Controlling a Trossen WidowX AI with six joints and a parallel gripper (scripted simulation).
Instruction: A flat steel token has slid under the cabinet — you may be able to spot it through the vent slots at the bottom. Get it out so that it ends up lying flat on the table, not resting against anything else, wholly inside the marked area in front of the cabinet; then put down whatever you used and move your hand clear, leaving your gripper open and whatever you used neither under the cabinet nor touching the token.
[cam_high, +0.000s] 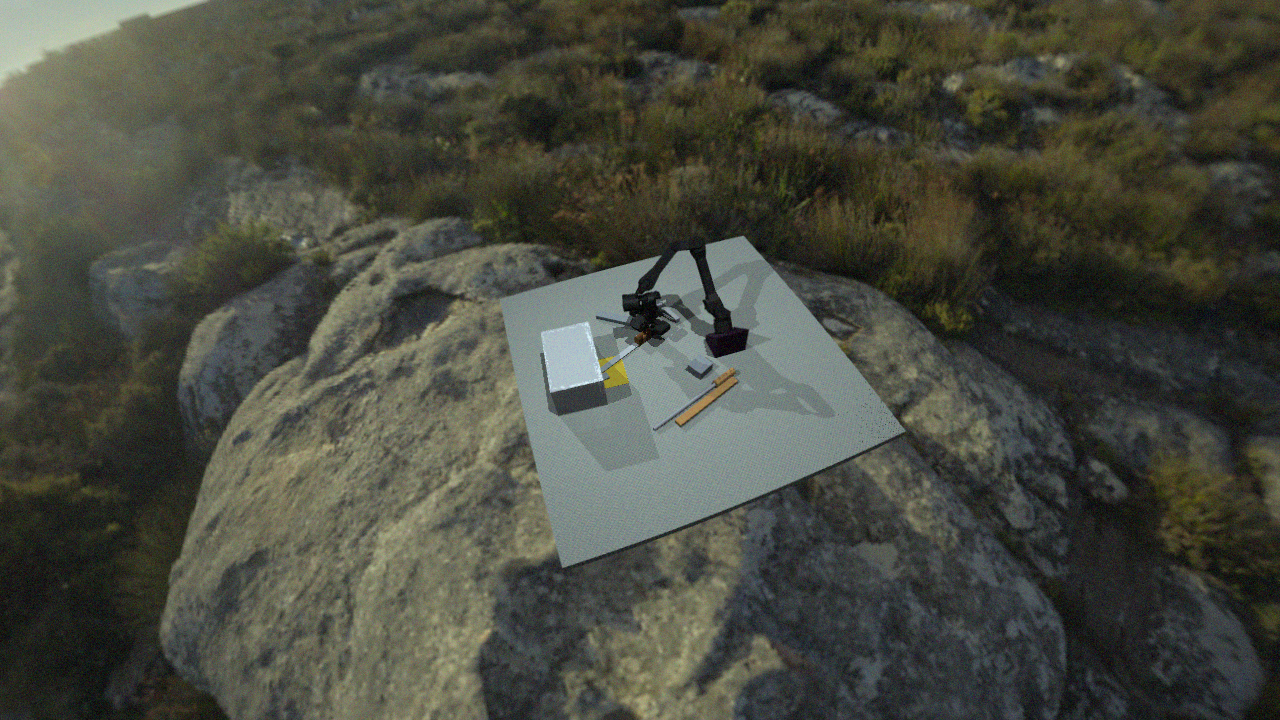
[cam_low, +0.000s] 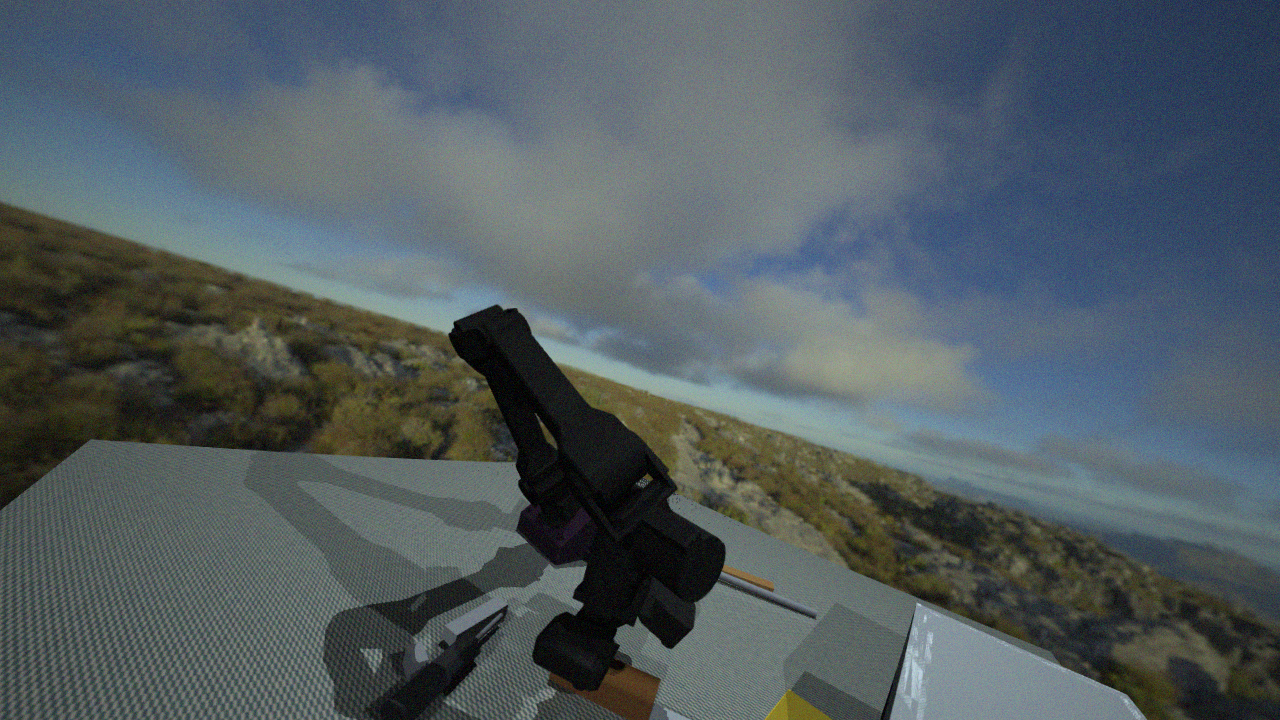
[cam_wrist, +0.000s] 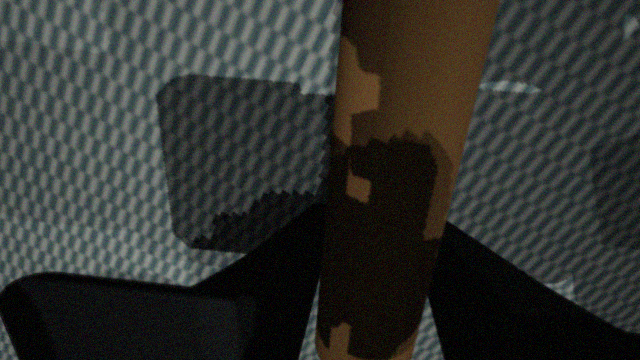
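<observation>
The small grey cube is 100 mm behind my gripper tip and 130 mm to the right of it. Also, from my gripper tip: grey bar: 130 mm behind, 60 mm to the right; then grey block: 100 mm behind, 260 mm to the left, 10 mm above; then wooden stick: 60 mm behind, 400 mm to the left.
</observation>
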